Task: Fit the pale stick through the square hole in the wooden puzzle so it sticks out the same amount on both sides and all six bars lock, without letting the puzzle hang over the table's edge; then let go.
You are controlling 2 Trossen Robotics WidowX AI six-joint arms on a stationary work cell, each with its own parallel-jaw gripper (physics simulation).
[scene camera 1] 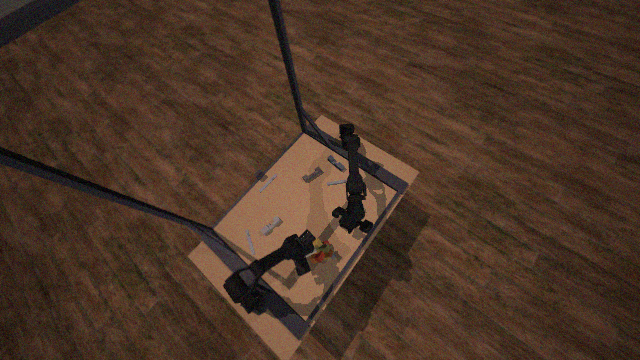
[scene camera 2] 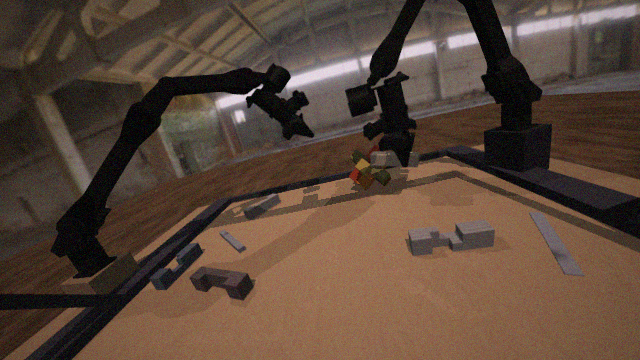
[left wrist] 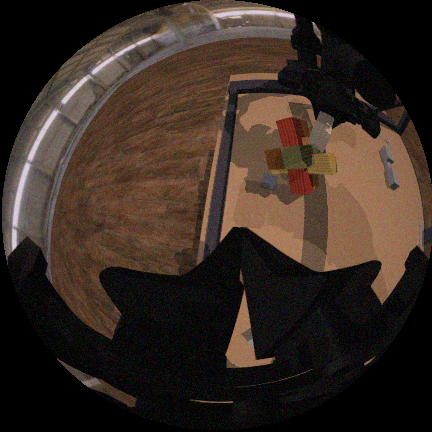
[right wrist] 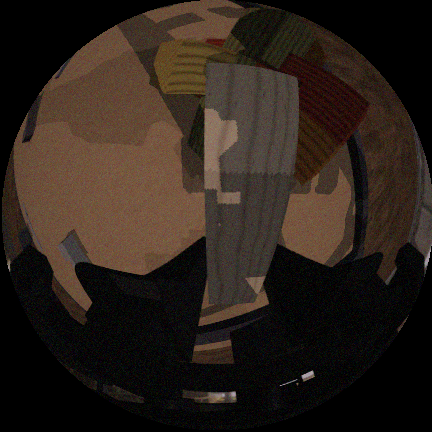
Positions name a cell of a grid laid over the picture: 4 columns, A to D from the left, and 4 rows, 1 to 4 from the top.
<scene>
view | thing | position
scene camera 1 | tall black pole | A2
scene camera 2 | my left gripper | B2
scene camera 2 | my right gripper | C2
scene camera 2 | dark frame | A4
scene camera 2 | black arm base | D2
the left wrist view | my left gripper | C3
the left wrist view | my right gripper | C2
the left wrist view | dark frame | B3
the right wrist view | my right gripper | C3
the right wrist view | pale stick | C2
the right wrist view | dark frame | D2
</scene>
